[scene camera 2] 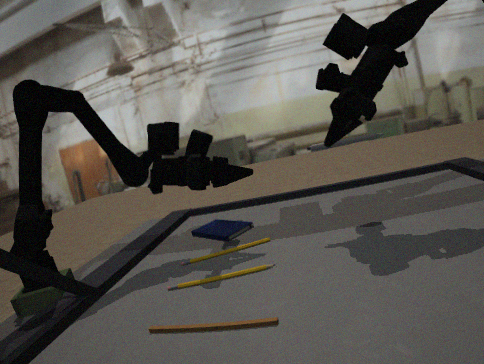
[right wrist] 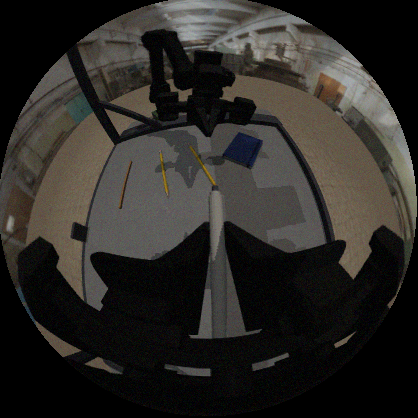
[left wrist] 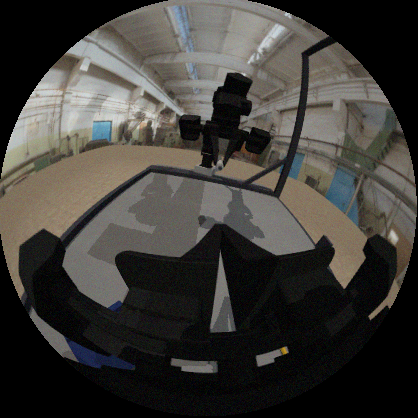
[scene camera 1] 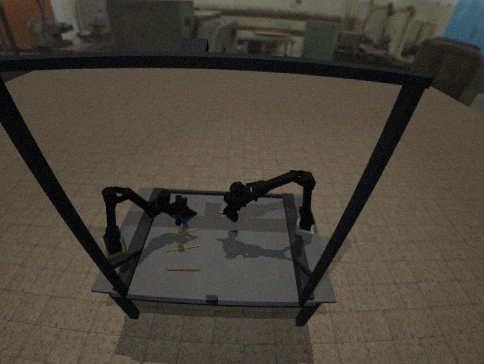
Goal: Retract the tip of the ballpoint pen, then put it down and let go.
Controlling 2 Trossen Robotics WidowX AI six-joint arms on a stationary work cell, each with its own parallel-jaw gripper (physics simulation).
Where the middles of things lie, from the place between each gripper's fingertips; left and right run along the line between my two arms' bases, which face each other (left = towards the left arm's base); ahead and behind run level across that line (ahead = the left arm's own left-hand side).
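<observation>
Position of my right gripper: 170 mm short of the blue notebook [scene camera 2: 225, 230], 250 mm to the right of it and 160 mm above it. Counted from my right hand, the orange stick [scene camera 2: 273, 321] is 220 mm behind, 240 mm to the left and 170 mm below, while the green object [scene camera 2: 27, 304] is 70 mm behind, 600 mm to the left and 150 mm below.
My left hand is 11 cm to the right of the blue notebook, 14 cm short of it and 14 cm above it. Counted from my left hand, the green object is 46 cm to the left, 10 cm behind and 13 cm below; the orange stick is 10 cm to the left, 25 cm behind and 15 cm below.
</observation>
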